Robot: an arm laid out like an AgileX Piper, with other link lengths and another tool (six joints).
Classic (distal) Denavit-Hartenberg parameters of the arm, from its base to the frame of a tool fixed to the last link. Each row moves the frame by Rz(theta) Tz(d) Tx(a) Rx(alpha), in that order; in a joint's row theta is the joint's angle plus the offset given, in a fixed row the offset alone. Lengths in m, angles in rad.
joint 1: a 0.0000, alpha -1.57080, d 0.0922, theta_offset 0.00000
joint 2: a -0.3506, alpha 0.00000, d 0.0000, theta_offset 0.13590
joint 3: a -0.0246, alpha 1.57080, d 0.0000, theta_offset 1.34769
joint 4: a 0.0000, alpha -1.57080, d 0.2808, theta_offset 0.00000
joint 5: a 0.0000, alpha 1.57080, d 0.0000, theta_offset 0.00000
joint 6: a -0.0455, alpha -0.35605, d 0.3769, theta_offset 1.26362
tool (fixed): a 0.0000, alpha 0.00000, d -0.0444, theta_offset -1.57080
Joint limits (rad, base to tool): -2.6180..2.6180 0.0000..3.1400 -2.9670..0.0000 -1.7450..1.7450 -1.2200..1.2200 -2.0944..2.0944
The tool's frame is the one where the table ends.
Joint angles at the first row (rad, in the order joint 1, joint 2, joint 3, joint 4, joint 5, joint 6):
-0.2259, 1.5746, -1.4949, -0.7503, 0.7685, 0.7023
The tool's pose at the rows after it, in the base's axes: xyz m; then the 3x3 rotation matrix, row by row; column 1 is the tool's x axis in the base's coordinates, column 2 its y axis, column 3 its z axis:
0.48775, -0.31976, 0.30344; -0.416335, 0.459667, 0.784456; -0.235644, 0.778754, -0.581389; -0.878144, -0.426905, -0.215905
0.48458, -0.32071, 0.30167; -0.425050, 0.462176, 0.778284; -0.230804, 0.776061, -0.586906; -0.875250, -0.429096, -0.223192
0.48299, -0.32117, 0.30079; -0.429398, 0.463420, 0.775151; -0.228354, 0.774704, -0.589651; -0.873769, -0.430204, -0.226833
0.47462, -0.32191, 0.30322; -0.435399, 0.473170, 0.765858; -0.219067, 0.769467, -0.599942; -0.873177, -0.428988, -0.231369
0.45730, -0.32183, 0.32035; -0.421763, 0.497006, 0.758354; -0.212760, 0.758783, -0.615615; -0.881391, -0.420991, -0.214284
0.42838, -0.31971, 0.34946; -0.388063, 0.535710, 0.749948; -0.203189, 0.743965, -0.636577; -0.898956, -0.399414, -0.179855
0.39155, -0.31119, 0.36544; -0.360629, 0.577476, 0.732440; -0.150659, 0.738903, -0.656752; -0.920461, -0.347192, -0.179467
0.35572, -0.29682, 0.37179; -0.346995, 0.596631, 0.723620; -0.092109, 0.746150, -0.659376; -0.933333, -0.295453, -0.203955
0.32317, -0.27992, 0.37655; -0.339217, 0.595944, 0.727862; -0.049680, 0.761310, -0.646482; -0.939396, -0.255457, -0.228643
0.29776, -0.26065, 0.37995; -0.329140, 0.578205, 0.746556; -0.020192, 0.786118, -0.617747; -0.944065, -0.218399, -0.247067
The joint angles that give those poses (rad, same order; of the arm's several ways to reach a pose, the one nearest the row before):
-0.2259, 1.5746, -1.4949, -0.7503, 0.7787, 0.7023
-0.2259, 1.5746, -1.4949, -0.7503, 0.7898, 0.7023
-0.2259, 1.5746, -1.4949, -0.7503, 0.7954, 0.7023
-0.2259, 1.5630, -1.4949, -0.7478, 0.8166, 0.7023
-0.2259, 1.5211, -1.4949, -0.7464, 0.8459, 0.7023
-0.2260, 1.4471, -1.4949, -0.7409, 0.8873, 0.7023
-0.2259, 1.3668, -1.4949, -0.6979, 0.9574, 0.7012
-0.2260, 1.2880, -1.4949, -0.6326, 1.0362, 0.6768
-0.2259, 1.2100, -1.4948, -0.5672, 1.1094, 0.6362
-0.2260, 1.1377, -1.4949, -0.4989, 1.1677, 0.5891

